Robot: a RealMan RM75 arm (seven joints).
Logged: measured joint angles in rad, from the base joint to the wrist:
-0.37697, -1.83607, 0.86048, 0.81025, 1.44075, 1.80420, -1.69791
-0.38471, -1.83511, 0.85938, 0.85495, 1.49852, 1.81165, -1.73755
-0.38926, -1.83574, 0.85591, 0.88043, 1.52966, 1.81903, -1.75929
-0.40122, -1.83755, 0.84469, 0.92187, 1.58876, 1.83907, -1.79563
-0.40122, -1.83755, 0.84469, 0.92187, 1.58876, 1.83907, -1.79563
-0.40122, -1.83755, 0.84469, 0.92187, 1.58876, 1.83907, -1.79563
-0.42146, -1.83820, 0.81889, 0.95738, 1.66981, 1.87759, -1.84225
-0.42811, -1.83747, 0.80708, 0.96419, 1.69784, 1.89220, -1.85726
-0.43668, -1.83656, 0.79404, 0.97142, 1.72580, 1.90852, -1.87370
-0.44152, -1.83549, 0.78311, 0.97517, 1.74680, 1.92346, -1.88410
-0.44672, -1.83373, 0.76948, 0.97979, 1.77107, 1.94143, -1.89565
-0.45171, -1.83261, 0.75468, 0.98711, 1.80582, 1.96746, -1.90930
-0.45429, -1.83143, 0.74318, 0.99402, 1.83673, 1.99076, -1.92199
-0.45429, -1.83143, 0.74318, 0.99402, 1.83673, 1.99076, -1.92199
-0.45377, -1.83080, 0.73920, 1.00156, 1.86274, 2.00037, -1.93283
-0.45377, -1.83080, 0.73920, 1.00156, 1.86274, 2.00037, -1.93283
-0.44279, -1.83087, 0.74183, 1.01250, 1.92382, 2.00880, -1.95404
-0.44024, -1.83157, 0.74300, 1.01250, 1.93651, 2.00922, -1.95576
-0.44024, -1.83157, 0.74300, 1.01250, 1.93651, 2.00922, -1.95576
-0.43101, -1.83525, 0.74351, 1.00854, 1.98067, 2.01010, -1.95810
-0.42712, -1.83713, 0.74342, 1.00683, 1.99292, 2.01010, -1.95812
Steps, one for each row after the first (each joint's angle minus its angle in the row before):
-0.00774, 0.00096, -0.00110, 0.04470, 0.05777, 0.00745, -0.03964
-0.00455, -0.00063, -0.00347, 0.02548, 0.03114, 0.00738, -0.02174
-0.01196, -0.00181, -0.01122, 0.04144, 0.05910, 0.02004, -0.03634
0.00000, 0.00000, 0.00000, 0.00000, 0.00000, 0.00000, 0.00000
0.00000, 0.00000, 0.00000, 0.00000, 0.00000, 0.00000, 0.00000
-0.02024, -0.00065, -0.02580, 0.03551, 0.08105, 0.03852, -0.04662
-0.00665, 0.00073, -0.01181, 0.00681, 0.02803, 0.01461, -0.01501
-0.00857, 0.00091, -0.01304, 0.00723, 0.02796, 0.01632, -0.01644
-0.00484, 0.00107, -0.01093, 0.00375, 0.02100, 0.01494, -0.01040
-0.00520, 0.00176, -0.01363, 0.00462, 0.02427, 0.01797, -0.01155
-0.00499, 0.00112, -0.01480, 0.00732, 0.03475, 0.02603, -0.01365
-0.00258, 0.00118, -0.01150, 0.00691, 0.03091, 0.02330, -0.01269
0.00000, 0.00000, 0.00000, 0.00000, 0.00000, 0.00000, 0.00000
0.00052, 0.00063, -0.00398, 0.00754, 0.02601, 0.00961, -0.01084
0.00000, 0.00000, 0.00000, 0.00000, 0.00000, 0.00000, 0.00000
0.01098, -0.00007, 0.00263, 0.01094, 0.06108, 0.00843, -0.02121
0.00255, -0.00070, 0.00117, 0.00000, 0.01269, 0.00042, -0.00172
0.00000, 0.00000, 0.00000, 0.00000, 0.00000, 0.00000, 0.00000
0.00923, -0.00368, 0.00051, -0.00396, 0.04416, 0.00088, -0.00234
0.00389, -0.00188, -0.00009, -0.00171, 0.01225, 0.00000, -0.00002

